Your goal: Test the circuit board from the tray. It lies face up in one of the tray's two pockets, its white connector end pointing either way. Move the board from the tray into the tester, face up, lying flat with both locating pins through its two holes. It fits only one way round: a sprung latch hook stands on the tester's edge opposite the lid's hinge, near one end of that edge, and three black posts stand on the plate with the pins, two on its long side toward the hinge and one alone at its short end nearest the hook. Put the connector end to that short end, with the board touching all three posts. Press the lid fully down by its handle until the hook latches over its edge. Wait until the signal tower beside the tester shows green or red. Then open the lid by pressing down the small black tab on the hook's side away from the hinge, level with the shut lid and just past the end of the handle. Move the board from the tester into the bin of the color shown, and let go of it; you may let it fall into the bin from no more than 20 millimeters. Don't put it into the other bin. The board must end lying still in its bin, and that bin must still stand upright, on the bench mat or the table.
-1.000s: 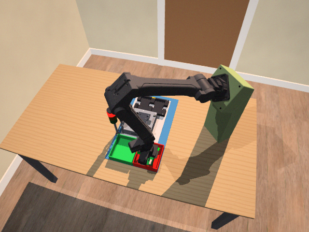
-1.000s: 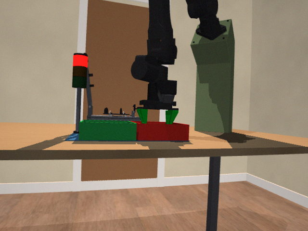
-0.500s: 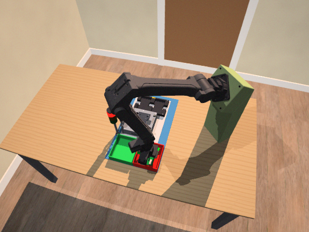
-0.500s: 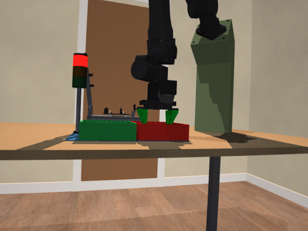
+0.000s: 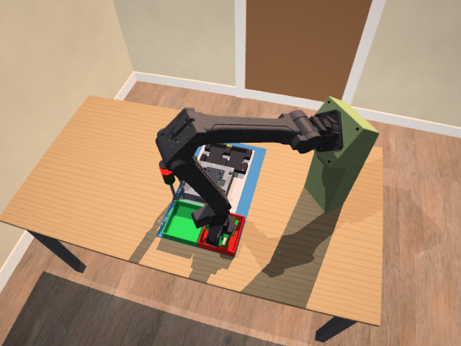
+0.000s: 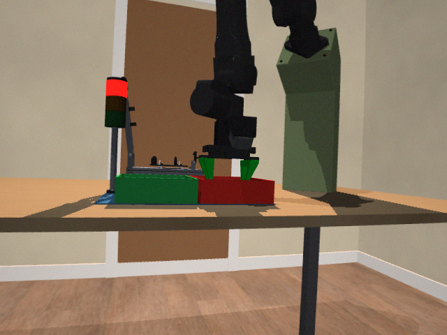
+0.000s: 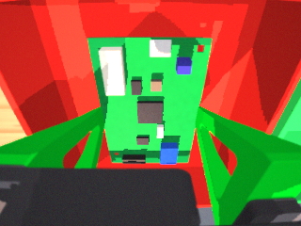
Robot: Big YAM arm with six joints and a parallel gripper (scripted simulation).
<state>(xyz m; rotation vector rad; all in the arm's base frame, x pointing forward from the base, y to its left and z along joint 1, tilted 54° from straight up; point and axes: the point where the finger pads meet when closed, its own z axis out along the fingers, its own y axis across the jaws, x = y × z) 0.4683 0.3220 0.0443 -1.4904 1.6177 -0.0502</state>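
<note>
My gripper is now 1 cm above the red bin. Round my hand: green bin 15 cm ahead, 3 cm to the left, 1 cm below; then latch hook 7 cm ahead, 13 cm to the right, 7 cm above; then green circuit board right at my hand.
</note>
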